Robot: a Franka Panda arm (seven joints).
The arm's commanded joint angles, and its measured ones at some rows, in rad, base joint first. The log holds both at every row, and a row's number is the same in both.
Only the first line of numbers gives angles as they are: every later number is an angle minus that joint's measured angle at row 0.
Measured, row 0:
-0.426, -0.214, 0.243, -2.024, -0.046, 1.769, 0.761
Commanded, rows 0 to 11:
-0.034, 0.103, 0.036, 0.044, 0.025, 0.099, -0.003
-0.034, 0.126, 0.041, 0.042, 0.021, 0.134, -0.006
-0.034, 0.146, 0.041, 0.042, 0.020, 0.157, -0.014
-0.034, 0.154, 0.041, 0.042, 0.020, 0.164, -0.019
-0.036, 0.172, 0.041, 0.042, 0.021, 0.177, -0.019
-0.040, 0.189, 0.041, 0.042, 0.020, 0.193, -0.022
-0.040, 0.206, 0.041, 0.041, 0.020, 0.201, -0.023
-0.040, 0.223, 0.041, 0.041, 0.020, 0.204, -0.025
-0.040, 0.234, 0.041, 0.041, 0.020, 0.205, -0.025
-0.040, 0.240, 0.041, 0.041, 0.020, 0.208, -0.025
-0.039, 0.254, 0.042, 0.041, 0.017, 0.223, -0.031
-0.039, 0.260, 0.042, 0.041, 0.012, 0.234, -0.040
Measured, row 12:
-0.021, 0.221, 0.021, 0.021, 0.010, 0.201, -0.007
